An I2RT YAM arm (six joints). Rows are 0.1 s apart.
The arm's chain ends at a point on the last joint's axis. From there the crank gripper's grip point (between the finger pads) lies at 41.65 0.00 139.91 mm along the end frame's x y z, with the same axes.
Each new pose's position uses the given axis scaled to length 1; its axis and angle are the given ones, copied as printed.
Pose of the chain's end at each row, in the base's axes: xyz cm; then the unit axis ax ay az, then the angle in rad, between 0 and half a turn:
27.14 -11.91 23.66 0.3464 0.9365 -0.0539 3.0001
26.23 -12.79 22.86 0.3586 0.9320 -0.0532 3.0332
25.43 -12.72 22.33 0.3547 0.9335 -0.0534 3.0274
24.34 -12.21 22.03 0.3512 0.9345 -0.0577 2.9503
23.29 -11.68 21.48 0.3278 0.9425 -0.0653 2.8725
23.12 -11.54 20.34 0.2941 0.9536 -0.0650 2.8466
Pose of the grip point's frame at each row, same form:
25.34 -11.34 9.18 0.3464 0.9365 -0.0539 3.0001
24.04 -11.96 8.45 0.3586 0.9320 -0.0532 3.0332
23.30 -11.95 7.91 0.3547 0.9335 -0.0534 3.0274
23.19 -11.98 7.48 0.3512 0.9345 -0.0577 2.9503
23.07 -12.14 6.89 0.3278 0.9425 -0.0653 2.8725
23.20 -12.23 5.76 0.2941 0.9536 -0.0650 2.8466

